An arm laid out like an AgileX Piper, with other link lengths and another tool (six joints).
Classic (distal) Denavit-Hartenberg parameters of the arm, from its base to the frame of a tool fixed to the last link. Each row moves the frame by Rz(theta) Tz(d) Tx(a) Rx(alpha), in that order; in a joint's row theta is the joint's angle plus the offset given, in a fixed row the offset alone. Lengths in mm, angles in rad.
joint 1: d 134.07; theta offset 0; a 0; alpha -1.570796
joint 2: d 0; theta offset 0.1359; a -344.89; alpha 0
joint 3: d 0; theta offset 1.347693; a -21.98; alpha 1.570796
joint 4: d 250.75; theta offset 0; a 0; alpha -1.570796
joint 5: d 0; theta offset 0; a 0; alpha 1.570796
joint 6: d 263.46; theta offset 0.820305; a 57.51; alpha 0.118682
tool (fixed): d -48.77; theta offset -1.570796; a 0; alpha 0
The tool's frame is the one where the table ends.
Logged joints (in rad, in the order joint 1, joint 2, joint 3, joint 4, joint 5, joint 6), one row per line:
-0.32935 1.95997 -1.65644 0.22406 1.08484 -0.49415
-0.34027 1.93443 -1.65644 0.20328 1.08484 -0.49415
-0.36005 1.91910 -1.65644 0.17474 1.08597 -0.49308
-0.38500 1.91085 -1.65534 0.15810 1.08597 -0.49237
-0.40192 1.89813 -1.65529 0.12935 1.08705 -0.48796
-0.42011 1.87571 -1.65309 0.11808 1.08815 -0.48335
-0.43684 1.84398 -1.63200 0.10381 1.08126 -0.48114
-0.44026 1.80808 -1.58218 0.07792 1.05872 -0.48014
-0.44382 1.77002 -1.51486 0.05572 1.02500 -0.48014
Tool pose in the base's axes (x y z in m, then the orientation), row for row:
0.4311 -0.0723 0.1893 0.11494 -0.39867 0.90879 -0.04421
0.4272 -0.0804 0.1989 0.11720 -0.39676 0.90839 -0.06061
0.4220 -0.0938 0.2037 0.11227 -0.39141 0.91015 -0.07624
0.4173 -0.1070 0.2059 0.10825 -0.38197 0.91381 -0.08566
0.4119 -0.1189 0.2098 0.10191 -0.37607 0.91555 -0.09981
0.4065 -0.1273 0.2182 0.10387 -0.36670 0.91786 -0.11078
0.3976 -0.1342 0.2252 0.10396 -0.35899 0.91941 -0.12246
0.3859 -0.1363 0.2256 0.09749 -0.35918 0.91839 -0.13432
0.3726 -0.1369 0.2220 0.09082 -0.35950 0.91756 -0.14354
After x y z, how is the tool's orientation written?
As a quaternion, w x y z.
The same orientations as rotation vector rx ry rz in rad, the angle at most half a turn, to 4 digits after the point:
-1.1684 2.6633 -0.1296
-1.1612 2.6587 -0.1774
-1.1488 2.6714 -0.2238
-1.1237 2.6884 -0.2520
-1.1105 2.7034 -0.2947
-1.0816 2.7072 -0.3267
-1.0588 2.7116 -0.3612
-1.0633 2.7188 -0.3976
-1.0684 2.7270 -0.4266

